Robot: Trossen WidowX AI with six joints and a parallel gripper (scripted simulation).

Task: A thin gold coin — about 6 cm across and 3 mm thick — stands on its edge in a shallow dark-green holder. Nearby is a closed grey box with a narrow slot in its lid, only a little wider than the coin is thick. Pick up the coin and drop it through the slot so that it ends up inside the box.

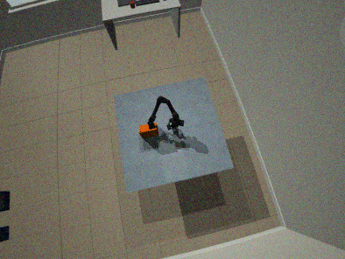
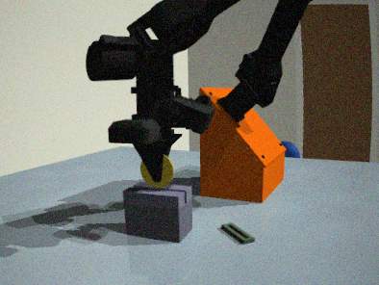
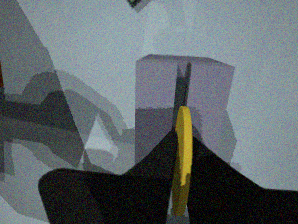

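The gold coin is 10 mm above my gripper tip.
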